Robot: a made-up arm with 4 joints.
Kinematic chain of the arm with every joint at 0, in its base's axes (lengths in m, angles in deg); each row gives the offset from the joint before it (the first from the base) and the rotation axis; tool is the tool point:
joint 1: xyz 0 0 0.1 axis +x
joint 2: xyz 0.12 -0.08 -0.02 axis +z
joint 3: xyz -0.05 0 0.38 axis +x
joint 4: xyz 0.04 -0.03 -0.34 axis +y
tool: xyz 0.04 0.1 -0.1
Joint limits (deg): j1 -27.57..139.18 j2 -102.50..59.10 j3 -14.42..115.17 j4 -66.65..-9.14
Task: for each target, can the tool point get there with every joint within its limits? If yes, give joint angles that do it. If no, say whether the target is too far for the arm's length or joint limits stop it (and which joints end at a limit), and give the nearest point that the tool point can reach.
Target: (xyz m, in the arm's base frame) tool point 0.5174 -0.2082 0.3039
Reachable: yes | joints 58.37 -61.45 70.24 -20.93
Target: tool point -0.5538 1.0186 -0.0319
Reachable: no: too far | nearest point -0.1188 0.4228 0.2832 | short by 0.802 m
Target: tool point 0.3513 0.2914 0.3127
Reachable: yes | joints -7.05 -25.10 65.03 -21.55
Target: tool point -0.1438 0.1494 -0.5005
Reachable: no: joint limits stop it (at a limit: joint 2, joint 3, joint 4) | nearest point 0.0817 0.0415 -0.0668 | short by 0.501 m
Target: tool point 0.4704 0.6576 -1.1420
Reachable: no: too far | nearest point 0.4522 -0.1039 -0.4037 | short by 1.061 m
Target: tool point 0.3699 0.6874 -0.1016
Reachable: no: joint limits stop it (at a limit: joint 1, joint 4) | nearest point 0.2494 0.4020 0.1674 | short by 0.410 m
